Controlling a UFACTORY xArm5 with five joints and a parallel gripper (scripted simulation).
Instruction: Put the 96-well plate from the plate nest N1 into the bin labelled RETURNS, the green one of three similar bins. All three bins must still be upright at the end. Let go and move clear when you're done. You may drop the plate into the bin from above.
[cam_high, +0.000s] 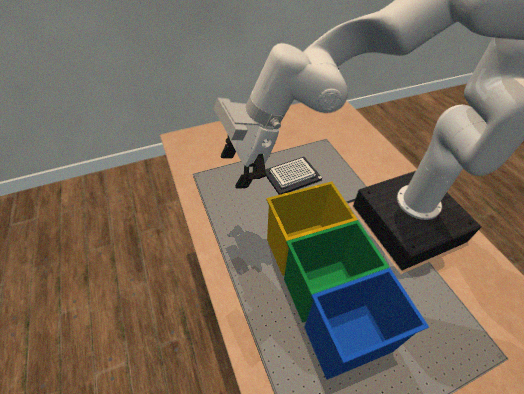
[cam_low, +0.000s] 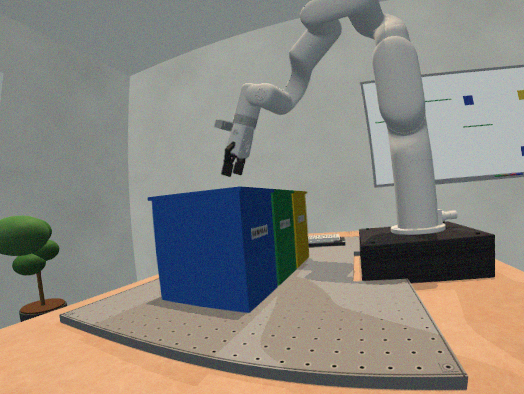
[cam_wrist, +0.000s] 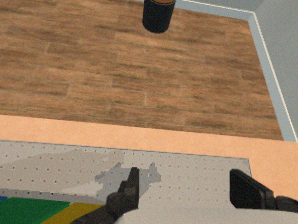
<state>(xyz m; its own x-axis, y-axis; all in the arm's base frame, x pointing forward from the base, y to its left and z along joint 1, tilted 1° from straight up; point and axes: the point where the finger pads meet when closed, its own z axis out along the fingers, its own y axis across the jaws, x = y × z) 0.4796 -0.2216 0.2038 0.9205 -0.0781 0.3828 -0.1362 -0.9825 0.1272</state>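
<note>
Right now the white 96-well plate is 270 mm behind my hand, 250 mm below it and 110 mm to the right of it. Round my hand: nest frame: 270 mm behind, 260 mm below, 110 mm to the right; then yellow bin: 180 mm below, 130 mm to the left, 130 mm behind; then green bin: 260 mm to the left, 180 mm below, 100 mm behind.
</note>
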